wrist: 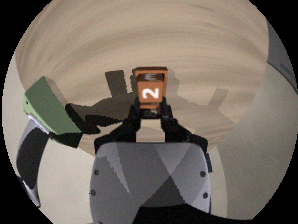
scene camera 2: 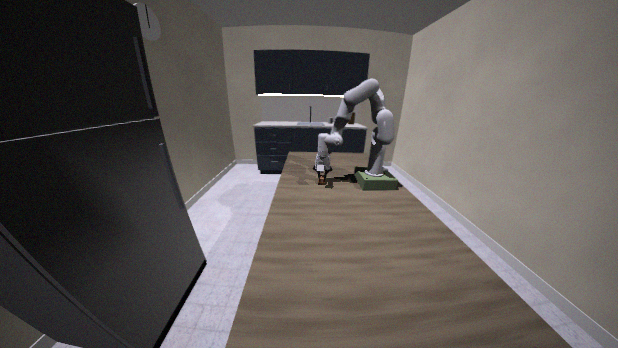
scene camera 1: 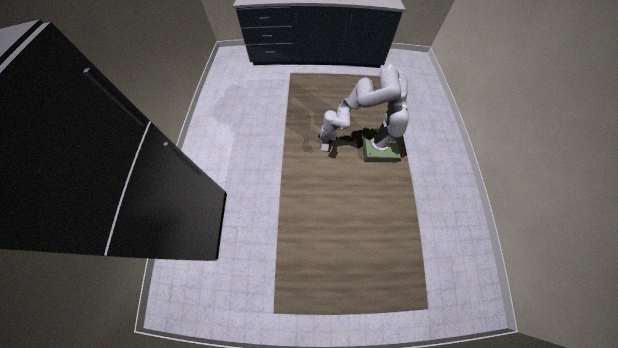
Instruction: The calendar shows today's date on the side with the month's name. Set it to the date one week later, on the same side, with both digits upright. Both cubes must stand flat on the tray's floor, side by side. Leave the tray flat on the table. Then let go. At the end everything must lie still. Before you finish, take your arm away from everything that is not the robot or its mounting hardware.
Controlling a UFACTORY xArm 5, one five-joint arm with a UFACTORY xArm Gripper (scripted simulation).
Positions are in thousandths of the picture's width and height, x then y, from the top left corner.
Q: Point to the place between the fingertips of the gripper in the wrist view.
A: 505,467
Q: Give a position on a calendar cube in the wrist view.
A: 505,386
